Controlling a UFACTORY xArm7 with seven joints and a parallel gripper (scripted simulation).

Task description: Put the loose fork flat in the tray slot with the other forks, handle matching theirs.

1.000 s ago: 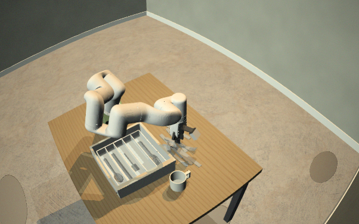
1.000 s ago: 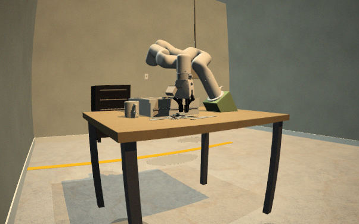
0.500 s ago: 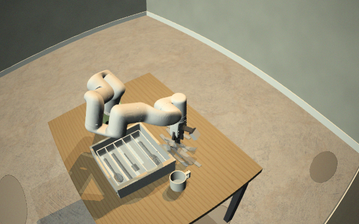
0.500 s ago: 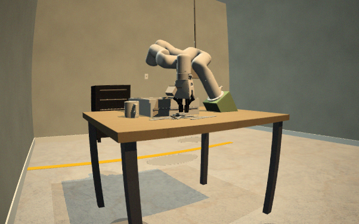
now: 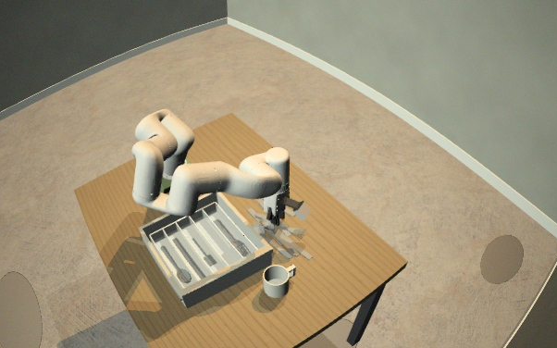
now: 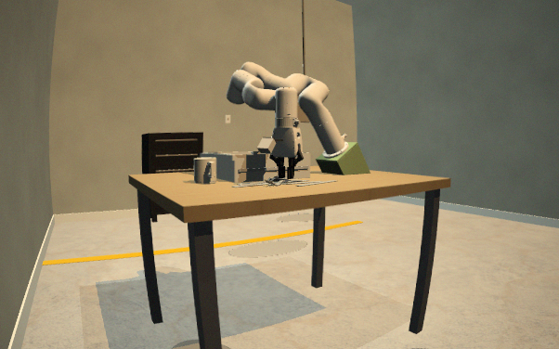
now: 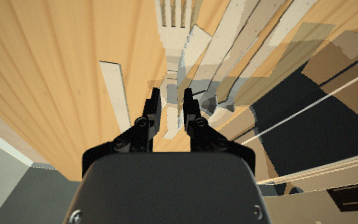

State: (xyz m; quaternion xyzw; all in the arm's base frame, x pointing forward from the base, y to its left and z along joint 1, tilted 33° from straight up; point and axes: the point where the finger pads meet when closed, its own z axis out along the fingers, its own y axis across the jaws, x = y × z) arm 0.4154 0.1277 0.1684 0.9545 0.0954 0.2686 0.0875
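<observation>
My hand is 10 cm past the grey divided tray, 28 cm to the left of it and 1 cm below it. The rest, counted from my hand: grey mug (18 cm ahead, 22 cm to the right).
</observation>
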